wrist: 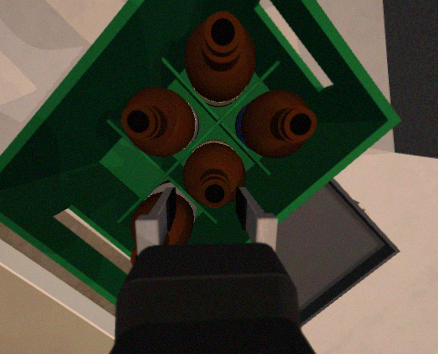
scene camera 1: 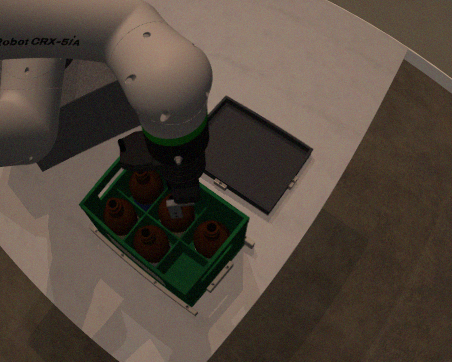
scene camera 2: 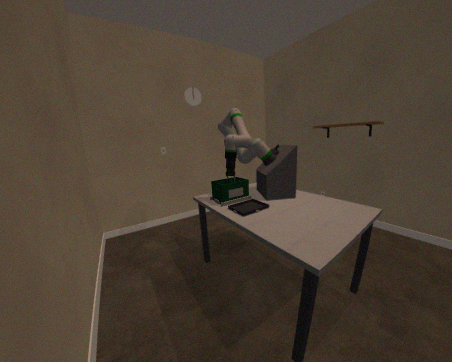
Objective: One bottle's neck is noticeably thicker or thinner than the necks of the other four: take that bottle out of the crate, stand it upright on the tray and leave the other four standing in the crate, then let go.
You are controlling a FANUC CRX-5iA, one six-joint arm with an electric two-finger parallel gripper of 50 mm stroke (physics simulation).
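Frame: origin at the arm's base, x ahead, y left, z up, level; centimetres.
Seen in the pictures: gripper, between the fingertips: (wrist: pixel 206 199) (scene camera 1: pixel 175 201) (scene camera 2: pixel 231 182); arm's base, origin of its link: (scene camera 2: pixel 270 160).
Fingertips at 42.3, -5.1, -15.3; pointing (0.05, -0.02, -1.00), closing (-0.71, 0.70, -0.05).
Offsets run from my fingertips to a thing's top centre, as dx, dy, dz. "pt": to the spot under its first point. Level surfaces: height alone.
A green crate @(-1.1, -3.8, +0.9) (scene camera 1: pixel 230 215) (scene camera 2: pixel 220 192) (wrist: pixel 345 157) holds five upright brown bottles; one corner compartment is empty. My gripper (scene camera 1: pixel 181 210) (scene camera 2: pixel 231 180) (wrist: pixel 206 199) is open and points down over the middle bottle @(-0.8, +0.2, -0.3) (scene camera 1: pixel 172 220) (wrist: pixel 214 165) of the row nearer the tray. In the wrist view this bottle's neck lies between the fingertips as seen from above, and its mouth looks a little narrower than the others. The other bottles @(-9.7, +0.7, -0.3) (scene camera 1: pixel 146 186) @(-9.5, -8.1, -0.3) (scene camera 1: pixel 120 217) @(-0.6, -8.2, -0.3) (scene camera 1: pixel 151 244) @(+8.1, +0.3, -0.3) (scene camera 1: pixel 211 239) stand in their compartments. The black tray @(pt +1.8, +24.1, -16.0) (scene camera 1: pixel 255 155) (scene camera 2: pixel 248 206) (wrist: pixel 330 245) bears no bottle.
Pale rails (scene camera 1: pixel 156 283) (scene camera 1: pixel 220 277) run along the crate's outside. The tray lies close beside the crate's long wall, with small pale blocks @(pt +0.2, +13.1, -15.0) (scene camera 1: pixel 220 184) at its edges. A large grey slanted block (scene camera 2: pixel 282 175) stands behind on the table @(dz -16.6) (scene camera 2: pixel 320 220).
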